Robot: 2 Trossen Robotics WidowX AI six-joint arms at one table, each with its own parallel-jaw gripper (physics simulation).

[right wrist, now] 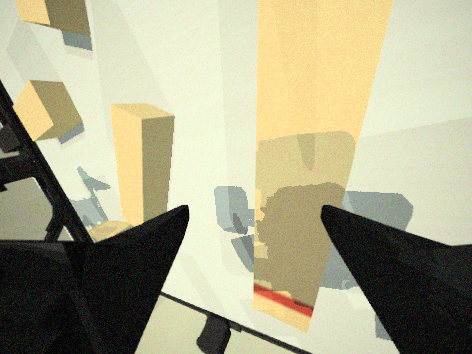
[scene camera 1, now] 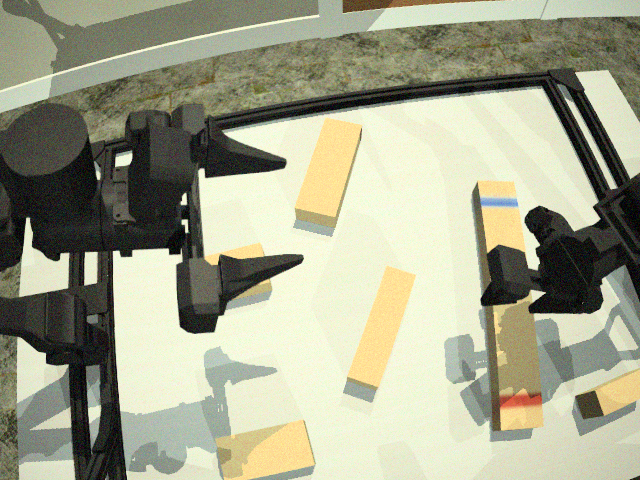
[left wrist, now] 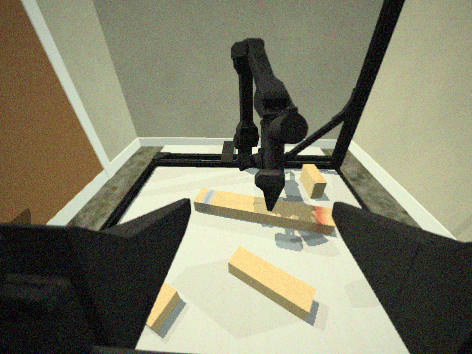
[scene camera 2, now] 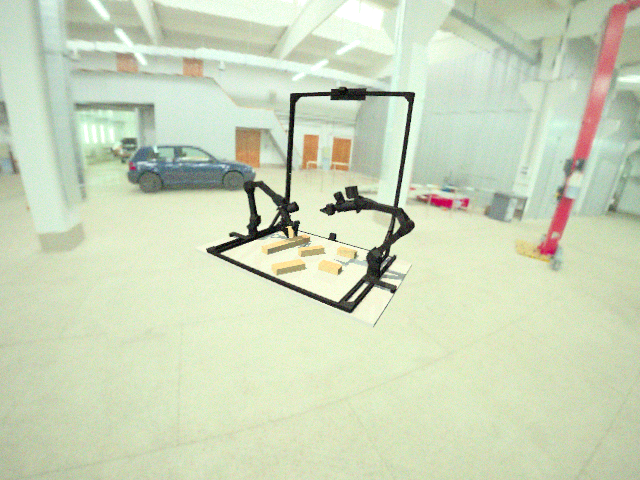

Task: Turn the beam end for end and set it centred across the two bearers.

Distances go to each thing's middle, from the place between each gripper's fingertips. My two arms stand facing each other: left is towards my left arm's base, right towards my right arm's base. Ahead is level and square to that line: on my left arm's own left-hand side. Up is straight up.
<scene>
I see my left gripper 31 cm above the beam (scene camera 1: pixel 516 398), 29 cm to the left of it and 4 cm past it.
The beam lies 2 cm ahead of my right hand, 3 cm to the right of it and 5 cm below it.
</scene>
